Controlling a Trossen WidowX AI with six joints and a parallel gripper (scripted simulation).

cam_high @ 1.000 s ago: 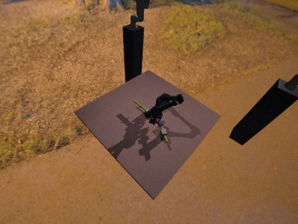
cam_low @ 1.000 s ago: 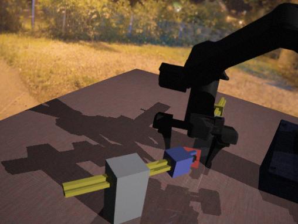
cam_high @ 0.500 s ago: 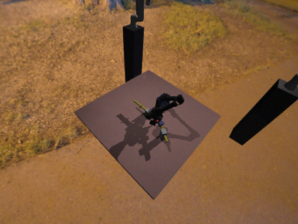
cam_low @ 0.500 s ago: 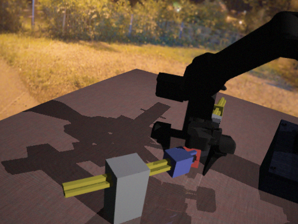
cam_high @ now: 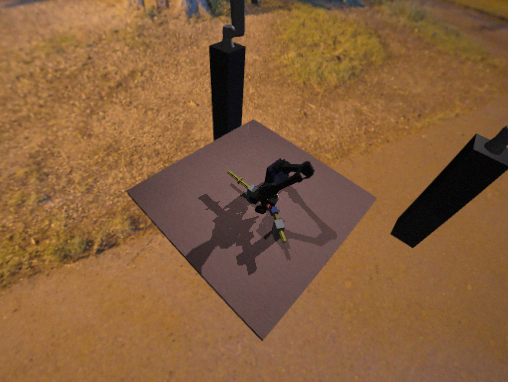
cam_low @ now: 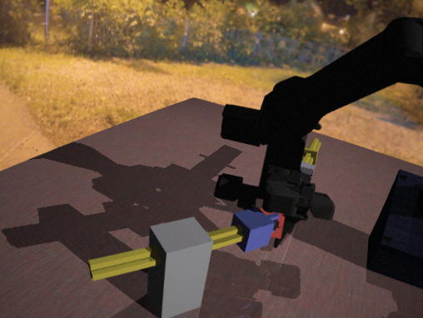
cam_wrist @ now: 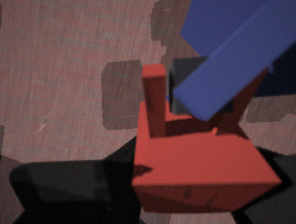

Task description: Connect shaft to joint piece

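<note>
Now: gripper tip 50 mm below the red joint piece.
</note>
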